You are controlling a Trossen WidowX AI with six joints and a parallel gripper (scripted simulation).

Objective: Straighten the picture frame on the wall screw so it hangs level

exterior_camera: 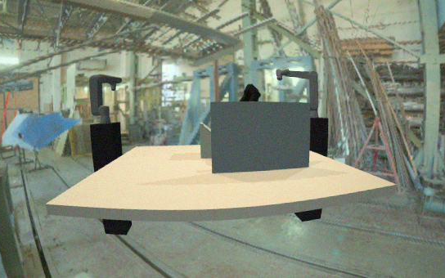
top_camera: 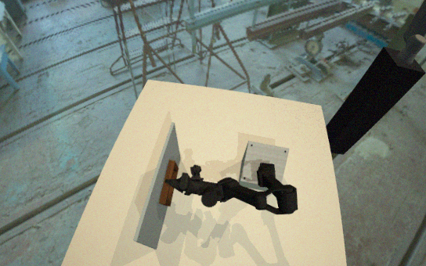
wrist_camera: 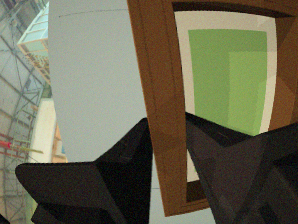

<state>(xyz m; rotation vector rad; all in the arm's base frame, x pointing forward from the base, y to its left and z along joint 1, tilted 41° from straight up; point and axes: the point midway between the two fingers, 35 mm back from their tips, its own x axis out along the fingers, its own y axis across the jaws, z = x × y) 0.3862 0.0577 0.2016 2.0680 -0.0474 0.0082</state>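
My gripper tip is now 50 mm above the brown wooden picture frame and 10 mm to the left of it. The rest, counted from my gripper tip: grey wall panel 70 mm below, 10 mm to the left, 10 mm ahead.
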